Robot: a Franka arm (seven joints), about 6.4 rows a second.
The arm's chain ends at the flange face. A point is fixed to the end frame.
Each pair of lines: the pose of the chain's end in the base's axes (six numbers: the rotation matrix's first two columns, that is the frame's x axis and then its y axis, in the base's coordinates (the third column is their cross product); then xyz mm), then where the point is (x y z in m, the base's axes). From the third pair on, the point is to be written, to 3 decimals.
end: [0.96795 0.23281 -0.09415 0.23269 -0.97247 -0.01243 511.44 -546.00 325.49]
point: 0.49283 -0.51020 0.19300
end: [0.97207 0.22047 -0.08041 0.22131 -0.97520 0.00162 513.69 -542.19 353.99]
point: 0.49771 -0.50758 0.22084
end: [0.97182 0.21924 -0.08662 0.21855 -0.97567 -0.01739 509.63 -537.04 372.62]
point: 0.492 -0.500 0.240
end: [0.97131 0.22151 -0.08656 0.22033 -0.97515 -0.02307 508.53 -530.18 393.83]
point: 0.491 -0.493 0.262
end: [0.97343 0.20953 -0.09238 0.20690 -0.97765 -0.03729 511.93 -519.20 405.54]
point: 0.494 -0.480 0.274
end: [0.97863 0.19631 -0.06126 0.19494 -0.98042 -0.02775 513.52 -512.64 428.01]
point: 0.500 -0.473 0.296
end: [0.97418 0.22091 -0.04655 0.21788 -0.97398 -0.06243 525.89 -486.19 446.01]
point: 0.513 -0.442 0.315
